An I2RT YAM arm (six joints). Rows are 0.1 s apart.
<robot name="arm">
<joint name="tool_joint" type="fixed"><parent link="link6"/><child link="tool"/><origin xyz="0 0 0" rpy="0 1.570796 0"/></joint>
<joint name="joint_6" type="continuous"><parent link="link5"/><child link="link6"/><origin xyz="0.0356 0 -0.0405"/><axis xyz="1 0 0"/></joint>
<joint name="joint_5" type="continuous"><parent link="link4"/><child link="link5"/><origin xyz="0.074 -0.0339 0.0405"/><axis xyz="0 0 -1"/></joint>
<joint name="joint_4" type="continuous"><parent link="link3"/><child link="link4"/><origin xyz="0.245 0.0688 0.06"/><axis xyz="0 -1 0"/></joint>
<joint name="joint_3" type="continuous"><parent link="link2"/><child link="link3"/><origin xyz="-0.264 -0.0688 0"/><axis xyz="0 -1 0"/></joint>
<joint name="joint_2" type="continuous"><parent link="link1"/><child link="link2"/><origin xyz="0.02 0.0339 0.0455"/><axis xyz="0 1 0"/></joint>
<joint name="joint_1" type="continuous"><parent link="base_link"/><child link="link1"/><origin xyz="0 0 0.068"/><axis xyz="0 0 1"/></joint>
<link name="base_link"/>
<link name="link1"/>
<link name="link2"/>
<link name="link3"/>
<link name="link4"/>
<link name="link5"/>
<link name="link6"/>
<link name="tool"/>
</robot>
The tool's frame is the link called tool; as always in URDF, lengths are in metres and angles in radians. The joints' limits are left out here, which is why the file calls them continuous.
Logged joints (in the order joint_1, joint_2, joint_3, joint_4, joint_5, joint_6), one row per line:
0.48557, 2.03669, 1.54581, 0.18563, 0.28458, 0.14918
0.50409, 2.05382, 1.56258, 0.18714, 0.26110, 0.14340
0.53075, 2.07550, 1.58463, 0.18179, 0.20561, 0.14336
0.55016, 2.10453, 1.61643, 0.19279, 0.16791, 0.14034
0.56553, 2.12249, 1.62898, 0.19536, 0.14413, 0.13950
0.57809, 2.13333, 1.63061, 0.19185, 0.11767, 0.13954
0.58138, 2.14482, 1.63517, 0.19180, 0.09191, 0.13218
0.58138, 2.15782, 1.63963, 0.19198, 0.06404, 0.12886
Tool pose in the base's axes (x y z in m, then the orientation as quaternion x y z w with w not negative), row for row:
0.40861, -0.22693, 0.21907, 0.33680, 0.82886, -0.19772, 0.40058
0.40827, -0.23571, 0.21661, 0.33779, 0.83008, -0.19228, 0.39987
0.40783, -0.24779, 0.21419, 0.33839, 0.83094, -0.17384, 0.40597
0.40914, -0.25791, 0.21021, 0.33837, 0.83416, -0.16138, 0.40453
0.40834, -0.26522, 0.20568, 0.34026, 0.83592, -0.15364, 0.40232
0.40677, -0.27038, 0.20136, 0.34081, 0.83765, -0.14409, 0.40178
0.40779, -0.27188, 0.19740, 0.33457, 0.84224, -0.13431, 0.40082
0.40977, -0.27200, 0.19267, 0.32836, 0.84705, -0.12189, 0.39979
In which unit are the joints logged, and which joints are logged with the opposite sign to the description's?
The joints are logged in radians. Opposite sign: joint_1, joint_4.
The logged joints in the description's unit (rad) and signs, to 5 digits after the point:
-0.48557, 2.03669, 1.54581, -0.18563, 0.28458, 0.14918
-0.50409, 2.05382, 1.56258, -0.18714, 0.26110, 0.14340
-0.53075, 2.07550, 1.58463, -0.18179, 0.20561, 0.14336
-0.55016, 2.10453, 1.61643, -0.19279, 0.16791, 0.14034
-0.56553, 2.12249, 1.62898, -0.19536, 0.14413, 0.13950
-0.57809, 2.13333, 1.63061, -0.19185, 0.11767, 0.13954
-0.58138, 2.14482, 1.63517, -0.19180, 0.09191, 0.13218
-0.58138, 2.15782, 1.63963, -0.19198, 0.06404, 0.12886

